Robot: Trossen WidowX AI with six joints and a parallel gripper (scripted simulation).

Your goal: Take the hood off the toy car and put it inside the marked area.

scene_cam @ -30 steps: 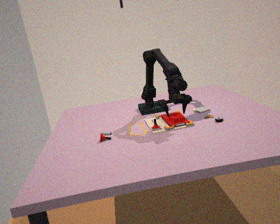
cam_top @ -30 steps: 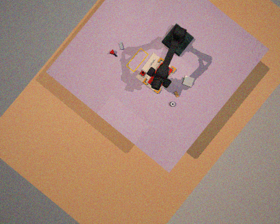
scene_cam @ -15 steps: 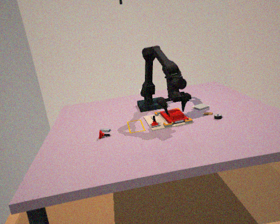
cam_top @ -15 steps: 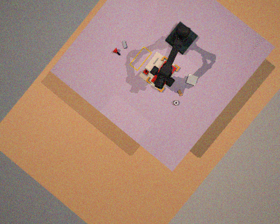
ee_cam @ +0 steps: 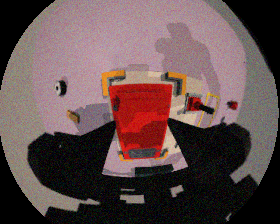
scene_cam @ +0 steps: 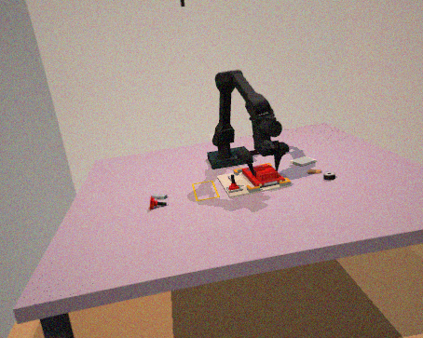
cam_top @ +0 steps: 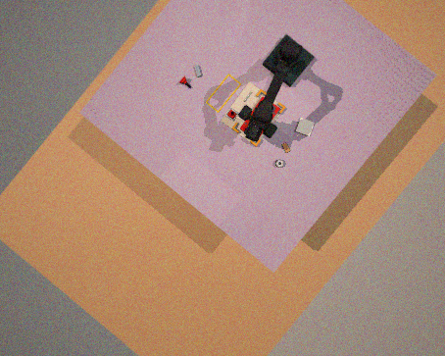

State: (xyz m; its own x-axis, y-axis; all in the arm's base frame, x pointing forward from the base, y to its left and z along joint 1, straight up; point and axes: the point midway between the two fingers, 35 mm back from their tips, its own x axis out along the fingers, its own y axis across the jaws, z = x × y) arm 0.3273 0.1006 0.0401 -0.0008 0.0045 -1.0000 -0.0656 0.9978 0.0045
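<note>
Now: the red hood right at my gripper tip. Also, from my gripper tip: wheel (7 cm ahead, 22 cm to the left, 3 cm below); then orange piece (1 cm behind, 19 cm to the left, 3 cm below); then white tile (16 cm behind, 20 cm to the left, 3 cm below).
</note>
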